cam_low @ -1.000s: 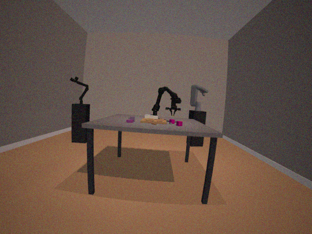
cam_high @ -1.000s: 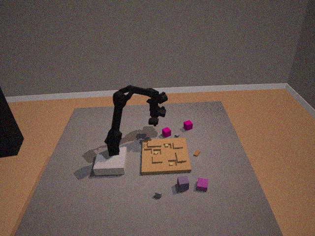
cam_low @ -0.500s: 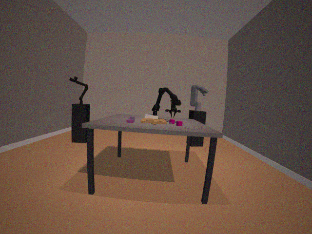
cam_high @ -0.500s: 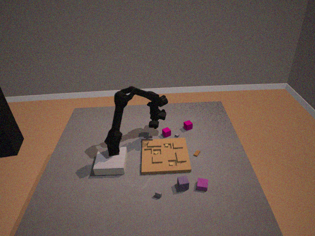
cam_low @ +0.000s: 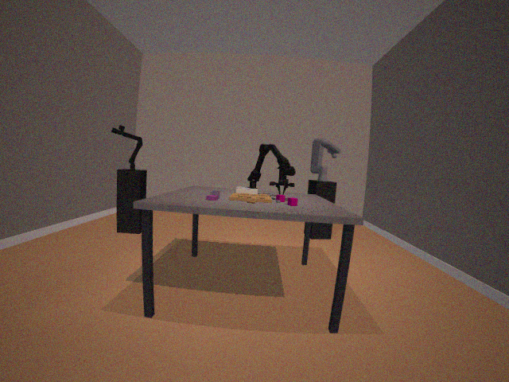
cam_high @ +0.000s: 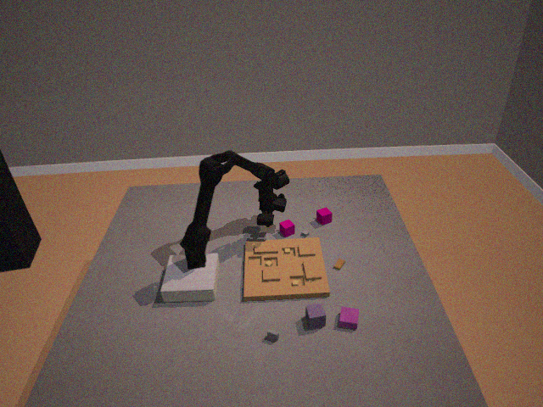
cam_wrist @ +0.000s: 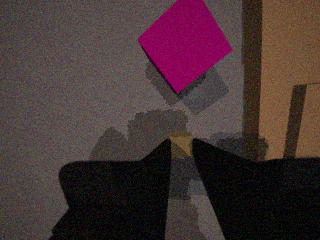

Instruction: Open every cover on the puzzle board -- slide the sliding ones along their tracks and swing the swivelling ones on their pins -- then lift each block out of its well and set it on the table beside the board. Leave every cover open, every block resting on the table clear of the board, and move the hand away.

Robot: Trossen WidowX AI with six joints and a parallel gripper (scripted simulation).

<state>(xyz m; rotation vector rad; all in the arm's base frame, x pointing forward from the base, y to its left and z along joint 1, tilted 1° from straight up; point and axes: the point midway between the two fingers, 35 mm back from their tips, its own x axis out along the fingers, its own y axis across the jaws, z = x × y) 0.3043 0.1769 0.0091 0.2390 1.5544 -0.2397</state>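
The tan puzzle board is 220 mm to the right of my gripper tip, 20 mm below it and 20 mm ahead of it. From my gripper tip the other things lie so: small tan piece: 260 mm to the right, 220 mm ahead, 30 mm below; then small grey piece: 530 mm to the right, 90 mm behind, 20 mm below; then purple block: 490 mm to the right, 60 mm ahead, 10 mm below.
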